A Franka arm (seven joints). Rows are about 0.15 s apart.
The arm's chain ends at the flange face. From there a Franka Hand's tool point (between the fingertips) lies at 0.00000 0.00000 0.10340 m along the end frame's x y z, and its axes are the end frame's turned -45 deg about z.
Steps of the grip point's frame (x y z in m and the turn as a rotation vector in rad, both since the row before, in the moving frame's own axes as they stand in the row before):
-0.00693, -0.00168, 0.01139, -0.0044, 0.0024, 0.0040
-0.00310, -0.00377, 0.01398, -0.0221, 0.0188, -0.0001
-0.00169, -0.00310, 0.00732, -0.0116, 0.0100, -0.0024
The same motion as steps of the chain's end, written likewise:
-0.00659, 0.00357, 0.01139, -0.0014, 0.0048, 0.0040
-0.00785, -0.00071, 0.01402, -0.0023, 0.0289, -0.0001
-0.00497, -0.00111, 0.00733, -0.0011, 0.0153, -0.0024

